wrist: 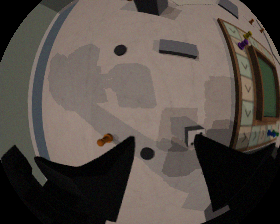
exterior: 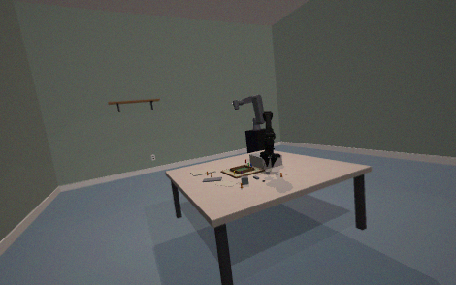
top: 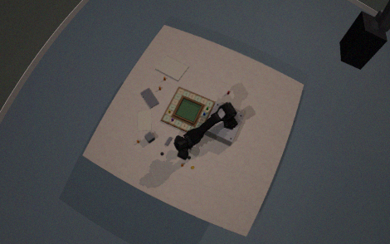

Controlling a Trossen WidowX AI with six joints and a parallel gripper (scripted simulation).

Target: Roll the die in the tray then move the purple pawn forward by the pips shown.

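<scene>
Right now the die is 60 mm below my gripper tip, 40 mm to the right of it and 20 mm behind it. The rest, counted from my gripper tip: green tray 290 mm to the right, 60 mm below, 50 mm ahead; purple pawn 190 mm to the right, 140 mm ahead, 40 mm below; yellow pawn 240 mm to the right, 170 mm ahead, 40 mm below.
</scene>
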